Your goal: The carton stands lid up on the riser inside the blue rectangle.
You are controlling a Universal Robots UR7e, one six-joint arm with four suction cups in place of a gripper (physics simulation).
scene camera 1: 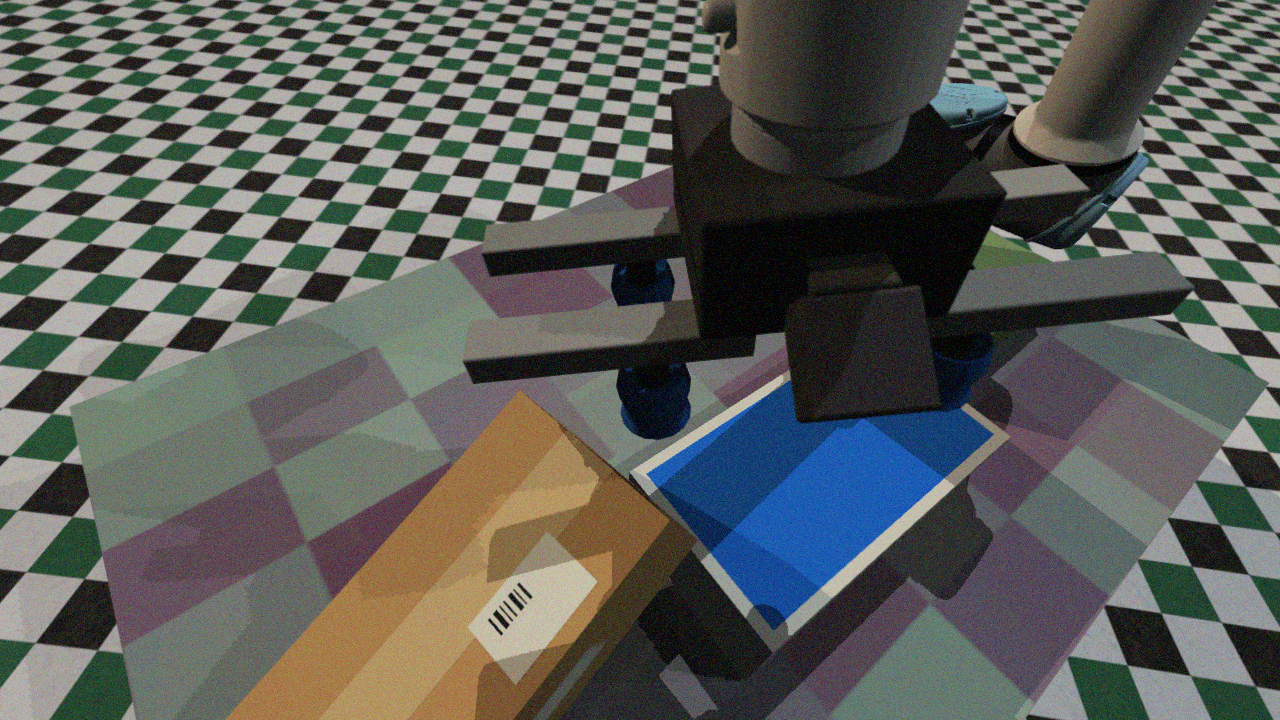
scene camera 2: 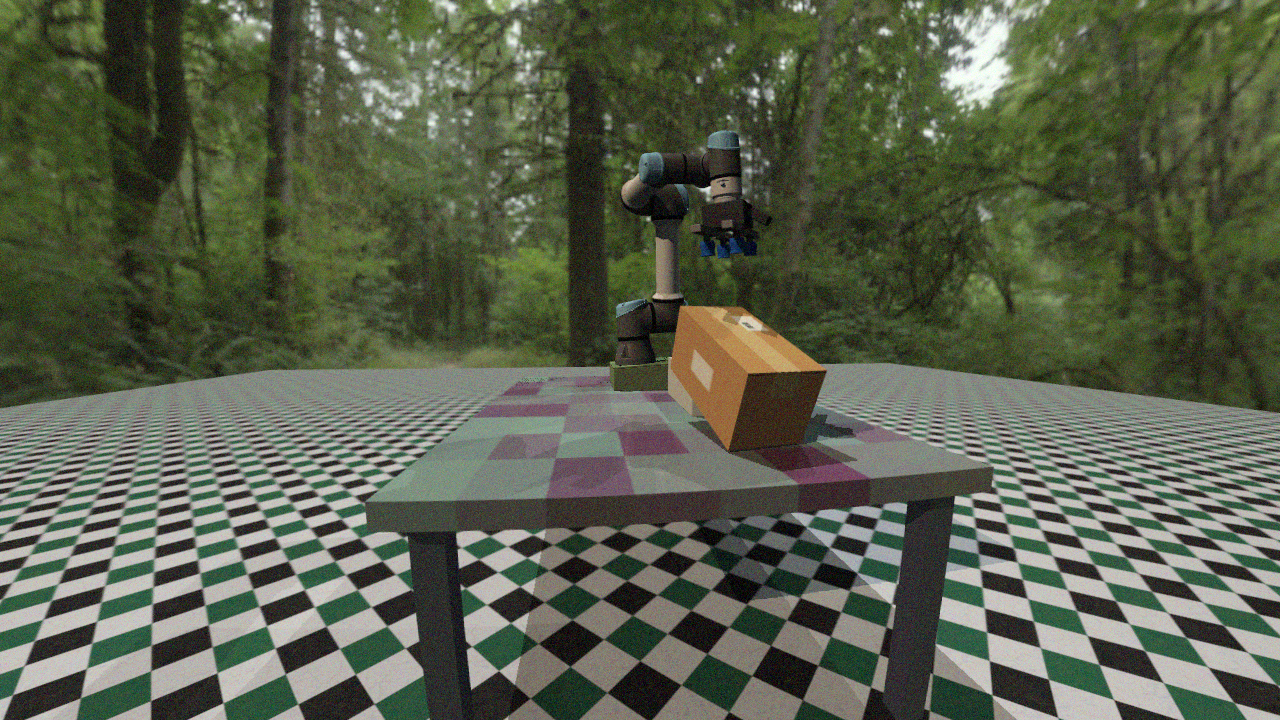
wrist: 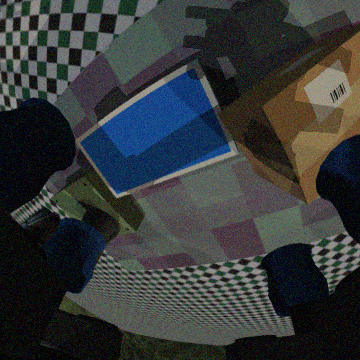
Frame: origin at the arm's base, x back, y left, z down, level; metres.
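Seen in the pictures: hand, tool point: (scene camera 1: 777,344) (scene camera 2: 730,255) (wrist: 190,215); arm's base, link origin: (scene camera 2: 635,362) (wrist: 102,221).
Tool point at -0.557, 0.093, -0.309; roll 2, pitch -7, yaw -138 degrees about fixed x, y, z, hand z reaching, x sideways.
Offsets run from my tool point to a thing's top centre, as dx, dy, dz. Level surfaces: height alone.
The brown carton (scene camera 1: 501,537) (scene camera 2: 733,376) (wrist: 300,130) is tilted, its taped, barcoded face upward. In scene camera 2, its near end is down at the table and its far end is raised beside the pale riser @[+0.159, +0.031, +0.275] (scene camera 2: 680,390). Whether it touches the riser is hidden. The blue rectangle @[+0.159, +0.031, +0.275] (scene camera 1: 832,510) (wrist: 150,125) has a cream border on the riser's top; the carton lies off it, at one end. My suction gripper (scene camera 1: 801,349) (scene camera 2: 729,248) (wrist: 187,217) hangs above the riser, apart from the carton, with blue cups free.
The patchwork table @[dz +0.395] (scene camera 1: 187,447) (scene camera 2: 501,474) (wrist: 280,225) carries the riser and carton. A green base block (scene camera 2: 640,376) (wrist: 75,197) stands under the arm at the far side. The table's near edge is close to the carton's low end.
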